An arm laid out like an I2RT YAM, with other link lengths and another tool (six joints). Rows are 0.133 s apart.
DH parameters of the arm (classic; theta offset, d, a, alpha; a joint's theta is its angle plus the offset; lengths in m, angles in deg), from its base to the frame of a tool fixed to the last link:
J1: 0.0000 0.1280 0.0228 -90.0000
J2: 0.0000 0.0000 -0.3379 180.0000
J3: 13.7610 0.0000 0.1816 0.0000
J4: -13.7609 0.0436 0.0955 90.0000
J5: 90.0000 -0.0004 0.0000 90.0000
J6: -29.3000 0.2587 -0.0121 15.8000
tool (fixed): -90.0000 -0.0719 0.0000 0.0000
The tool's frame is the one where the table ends.
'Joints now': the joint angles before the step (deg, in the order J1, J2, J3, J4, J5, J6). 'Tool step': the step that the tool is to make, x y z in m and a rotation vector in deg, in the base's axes. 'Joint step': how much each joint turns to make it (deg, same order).
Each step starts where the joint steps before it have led.
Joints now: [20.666, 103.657, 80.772, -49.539, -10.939, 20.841]
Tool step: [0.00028, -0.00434, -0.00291, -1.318, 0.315, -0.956]
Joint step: [0.000, 0.284, 0.001, -0.372, 1.355, 0.589]
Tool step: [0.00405, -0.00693, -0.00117, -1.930, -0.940, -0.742]
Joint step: [-0.110, 0.000, -0.002, 0.198, 2.229, -0.022]
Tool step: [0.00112, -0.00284, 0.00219, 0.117, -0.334, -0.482]
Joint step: [-0.503, -0.306, 0.131, -0.086, 0.000, -0.022]
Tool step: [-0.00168, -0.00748, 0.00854, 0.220, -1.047, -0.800]
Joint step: [-1.026, -1.661, 0.003, -0.637, 0.066, -0.261]
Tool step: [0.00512, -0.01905, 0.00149, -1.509, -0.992, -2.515]
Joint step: [-2.338, -0.504, -0.112, 0.045, 1.705, -0.393]
